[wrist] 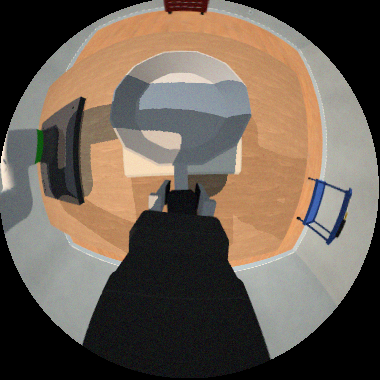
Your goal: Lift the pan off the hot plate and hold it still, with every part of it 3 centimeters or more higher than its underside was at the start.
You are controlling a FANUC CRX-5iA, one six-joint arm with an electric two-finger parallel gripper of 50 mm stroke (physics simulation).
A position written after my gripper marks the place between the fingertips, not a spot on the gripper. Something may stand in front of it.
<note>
I see my gripper (182, 188), a grey pan (183, 107) and a cream hot plate (229, 162).
</note>
